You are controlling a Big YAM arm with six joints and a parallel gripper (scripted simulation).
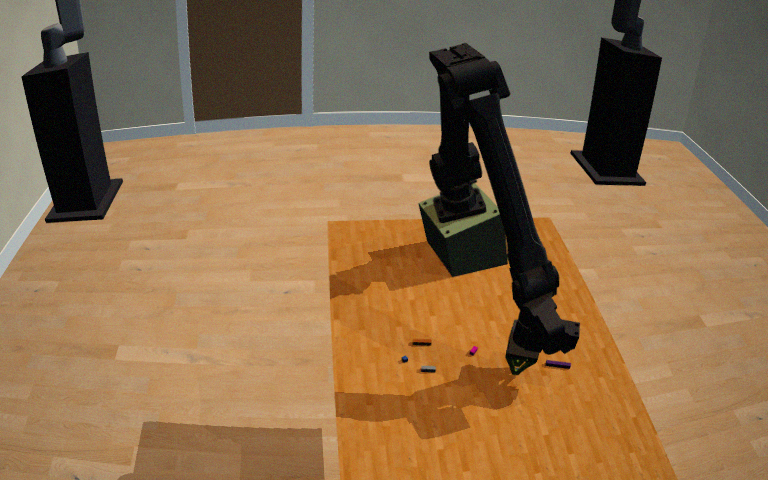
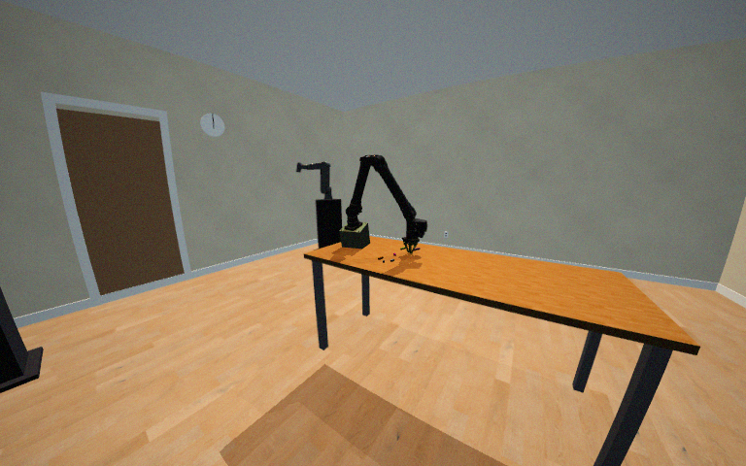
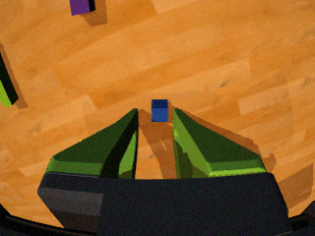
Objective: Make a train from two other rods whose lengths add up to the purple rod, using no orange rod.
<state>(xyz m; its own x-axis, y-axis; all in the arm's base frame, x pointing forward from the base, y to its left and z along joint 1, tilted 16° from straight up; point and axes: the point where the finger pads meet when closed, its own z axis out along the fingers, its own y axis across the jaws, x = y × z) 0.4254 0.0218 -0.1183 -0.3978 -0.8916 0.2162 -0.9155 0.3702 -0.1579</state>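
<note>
Right now my hand is 80 mm to the left of the magenta rod, 70 mm past it and 10 mm above it. From my hand the other things lie so: grey rod 190 mm to the right, 30 mm behind, 10 mm below; then purple rod 100 mm to the left, 10 mm below; then lime rod 90 mm behind, 80 mm to the left, 10 mm below.
</note>
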